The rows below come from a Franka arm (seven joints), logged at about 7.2 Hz.
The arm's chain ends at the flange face. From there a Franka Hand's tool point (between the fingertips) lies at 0.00 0.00 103.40 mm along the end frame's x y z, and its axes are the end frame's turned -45 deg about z.
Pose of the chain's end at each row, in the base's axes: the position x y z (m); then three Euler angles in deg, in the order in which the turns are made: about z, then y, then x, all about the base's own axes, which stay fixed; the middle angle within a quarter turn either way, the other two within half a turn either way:
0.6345, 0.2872, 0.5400, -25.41, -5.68, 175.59
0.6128, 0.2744, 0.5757, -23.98, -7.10, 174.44
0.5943, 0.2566, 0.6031, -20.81, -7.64, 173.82
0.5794, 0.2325, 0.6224, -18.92, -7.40, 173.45
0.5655, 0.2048, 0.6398, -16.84, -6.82, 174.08
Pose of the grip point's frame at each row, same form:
0.6243, 0.2793, 0.4374, -70.41, -5.68, 175.59
0.6000, 0.2645, 0.4736, -68.98, -7.10, 174.44
0.5806, 0.2456, 0.5012, -65.81, -7.64, 173.82
0.5661, 0.2208, 0.5205, -63.92, -7.40, 173.45
0.5532, 0.1942, 0.5377, -61.84, -6.82, 174.08

